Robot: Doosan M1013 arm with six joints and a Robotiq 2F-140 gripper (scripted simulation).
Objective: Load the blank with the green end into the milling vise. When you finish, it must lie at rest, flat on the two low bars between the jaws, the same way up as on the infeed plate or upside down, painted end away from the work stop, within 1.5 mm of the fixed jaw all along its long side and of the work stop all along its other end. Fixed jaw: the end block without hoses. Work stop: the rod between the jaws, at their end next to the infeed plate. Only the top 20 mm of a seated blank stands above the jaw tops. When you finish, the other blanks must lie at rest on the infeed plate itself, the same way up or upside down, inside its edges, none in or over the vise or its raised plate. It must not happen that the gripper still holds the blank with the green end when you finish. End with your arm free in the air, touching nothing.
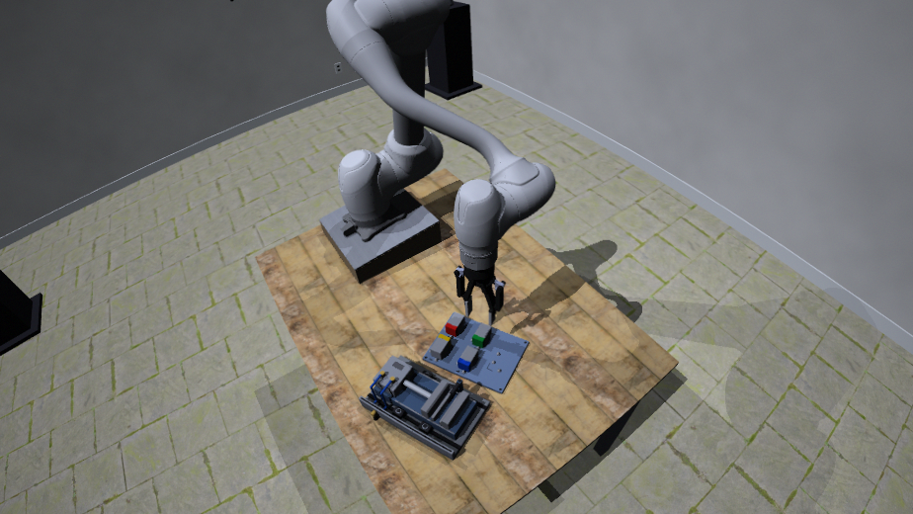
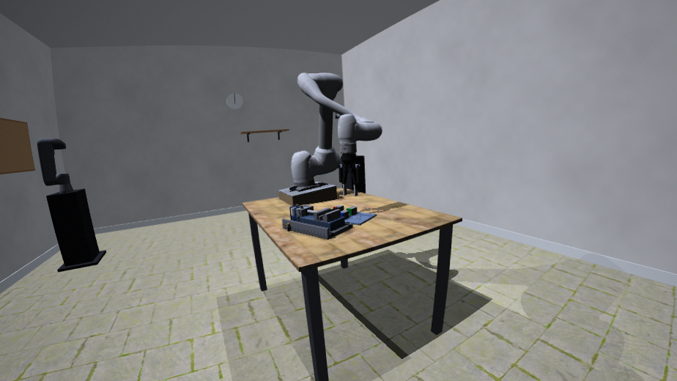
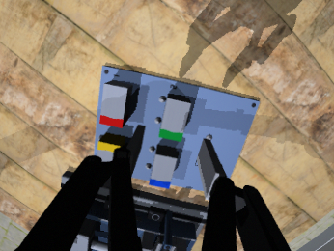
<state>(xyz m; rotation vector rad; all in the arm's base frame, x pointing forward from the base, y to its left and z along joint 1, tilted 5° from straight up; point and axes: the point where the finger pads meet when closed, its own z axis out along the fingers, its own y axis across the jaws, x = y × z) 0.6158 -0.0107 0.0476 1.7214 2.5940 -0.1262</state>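
My gripper is now 120 mm above the blue-ended blank, 80 mm to the left of it and 40 mm short of it. Round my hand: yellow-ended blank (120 mm below, 110 mm to the right, 50 mm behind); work stop rod (190 mm to the right, 120 mm ahead, 50 mm below); red-ended blank (120 mm below, 80 mm behind, 30 mm to the right).
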